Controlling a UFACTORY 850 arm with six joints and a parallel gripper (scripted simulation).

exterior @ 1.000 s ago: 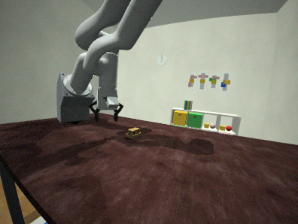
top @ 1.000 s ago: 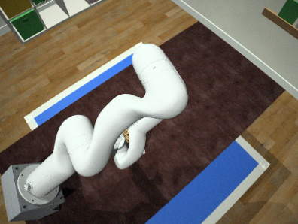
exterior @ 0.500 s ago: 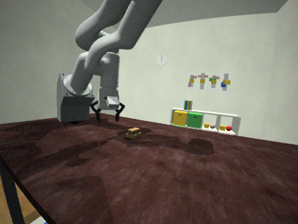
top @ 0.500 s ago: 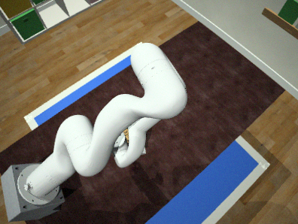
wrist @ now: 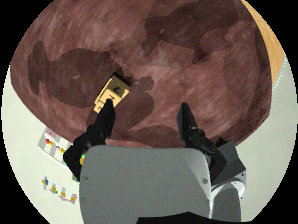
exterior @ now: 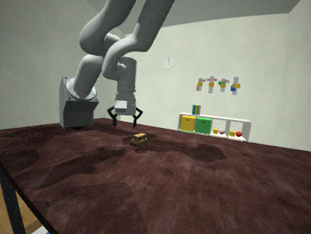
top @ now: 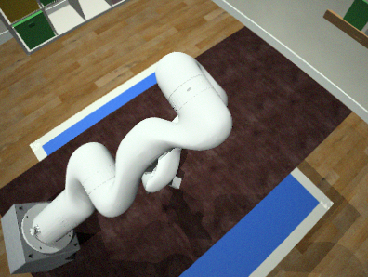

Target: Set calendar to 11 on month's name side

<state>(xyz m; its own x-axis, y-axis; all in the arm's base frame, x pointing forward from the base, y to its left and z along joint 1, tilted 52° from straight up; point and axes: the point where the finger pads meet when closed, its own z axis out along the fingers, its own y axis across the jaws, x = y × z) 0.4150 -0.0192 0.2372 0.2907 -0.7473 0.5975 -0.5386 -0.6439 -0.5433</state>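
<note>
My gripper is now 5 cm short of the cube, 8 cm to the right of it and 7 cm above it. From my hand the other things lie so: wooden tray: 5 cm ahead, 7 cm to the left, 9 cm below.
</note>
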